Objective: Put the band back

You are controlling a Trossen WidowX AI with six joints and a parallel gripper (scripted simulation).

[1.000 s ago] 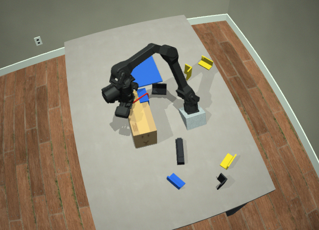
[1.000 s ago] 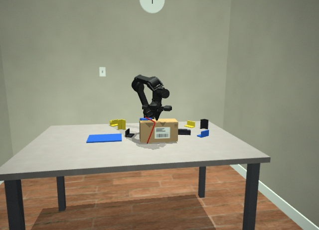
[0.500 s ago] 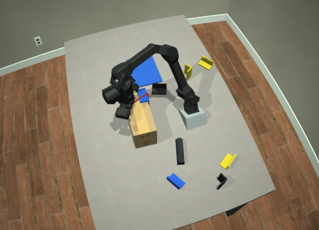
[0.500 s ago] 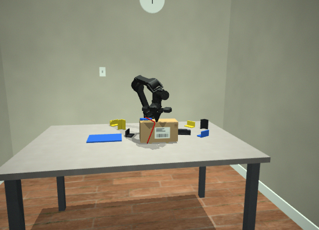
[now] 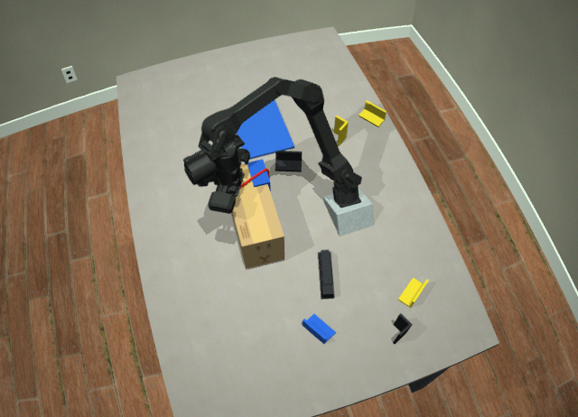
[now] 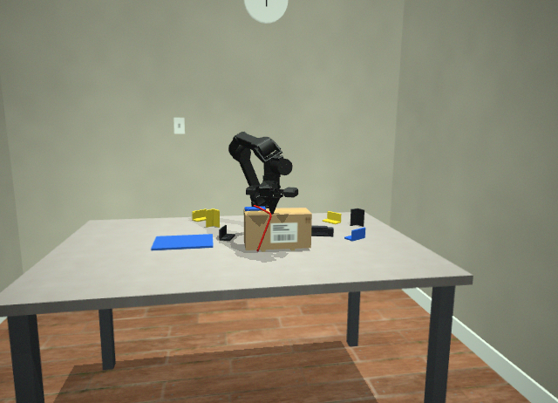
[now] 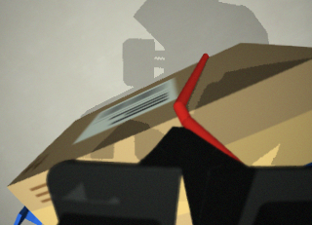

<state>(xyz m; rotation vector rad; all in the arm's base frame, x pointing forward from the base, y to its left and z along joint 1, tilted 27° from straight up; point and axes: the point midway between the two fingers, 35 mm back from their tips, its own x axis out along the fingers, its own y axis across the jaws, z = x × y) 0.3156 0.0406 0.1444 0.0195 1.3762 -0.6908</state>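
The carton lies 100 mm below my hand, 40 mm behind it and 20 mm to the left of it. From my hand the other things lie so: black block (220 mm to the left, 200 mm behind, 160 mm below); then black angle piece (200 mm behind, 170 mm to the right, 160 mm below); then flat blue sheet (340 mm to the right, 180 mm below, 150 mm behind).
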